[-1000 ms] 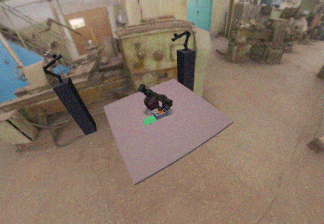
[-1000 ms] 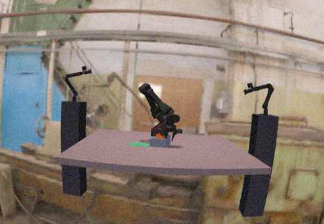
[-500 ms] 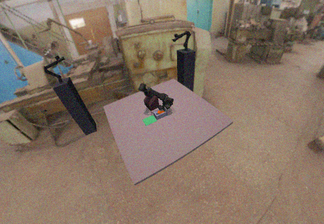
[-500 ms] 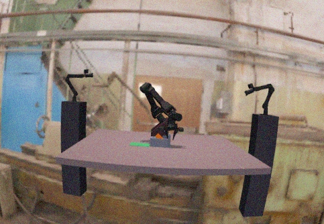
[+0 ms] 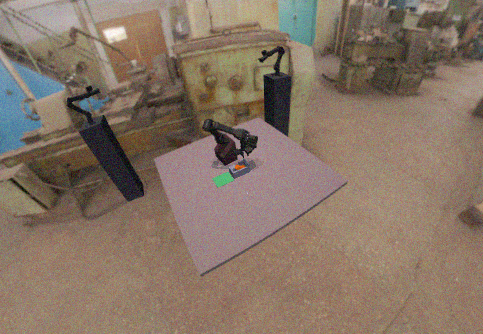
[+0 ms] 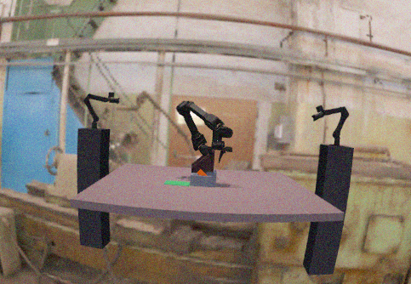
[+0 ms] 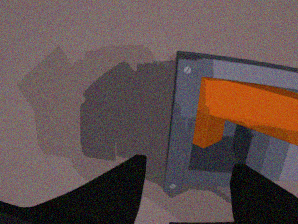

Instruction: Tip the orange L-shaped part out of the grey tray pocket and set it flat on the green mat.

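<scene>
Now: gripper tip 100 mm above the orange L-shaped part and 40 mm to the left of it. Also, from my gripper tip: green mat: 220 mm to the right, 160 mm below, 10 mm ahead.
</scene>
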